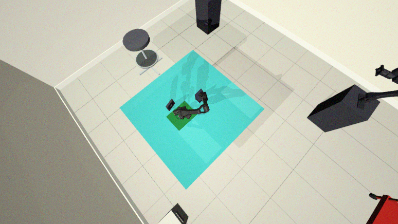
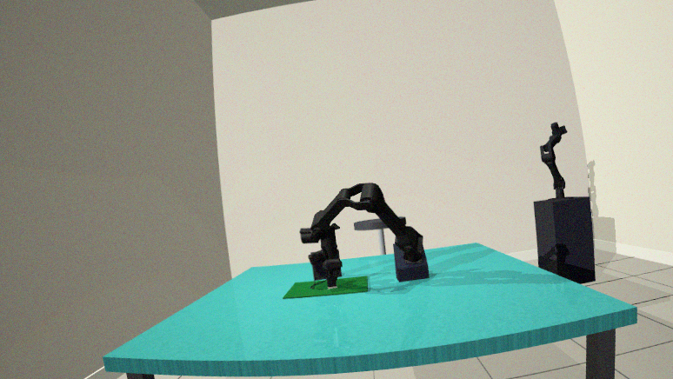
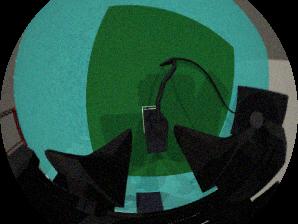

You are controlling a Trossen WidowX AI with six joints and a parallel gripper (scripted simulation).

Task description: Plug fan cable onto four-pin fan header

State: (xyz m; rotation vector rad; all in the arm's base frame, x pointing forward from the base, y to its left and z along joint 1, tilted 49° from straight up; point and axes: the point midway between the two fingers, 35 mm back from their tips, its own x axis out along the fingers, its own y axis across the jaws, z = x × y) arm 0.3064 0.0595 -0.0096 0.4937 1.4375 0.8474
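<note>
Now: gripper tip 10 mm below the dark plug and 10 mm short of it. Also, from my gripper tip: green board 40 mm below, 30 mm to the right, 30 mm ahead; black fan 200 mm to the right, 40 mm ahead, 40 mm above; pale four-pin header 20 mm below, 10 mm ahead.
</note>
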